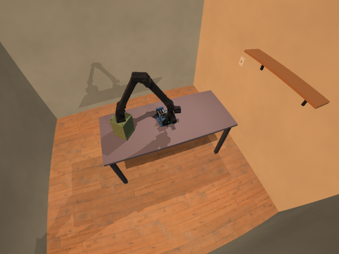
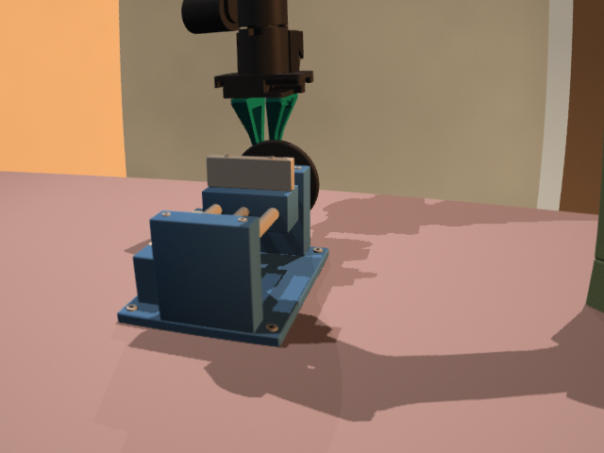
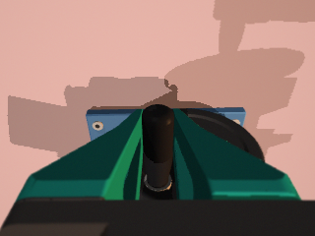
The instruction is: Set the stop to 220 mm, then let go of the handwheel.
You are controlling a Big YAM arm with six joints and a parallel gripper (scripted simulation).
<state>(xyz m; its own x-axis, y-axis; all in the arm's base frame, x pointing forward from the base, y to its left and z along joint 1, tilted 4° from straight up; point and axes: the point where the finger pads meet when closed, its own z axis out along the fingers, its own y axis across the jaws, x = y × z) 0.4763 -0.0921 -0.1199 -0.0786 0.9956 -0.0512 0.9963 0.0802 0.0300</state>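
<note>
Now: hand 130 mm to the right of the grey stop plate, 20 mm past it and 10 mm above it. Also, from my hand: black crank handle (10 mm to the left).
</note>
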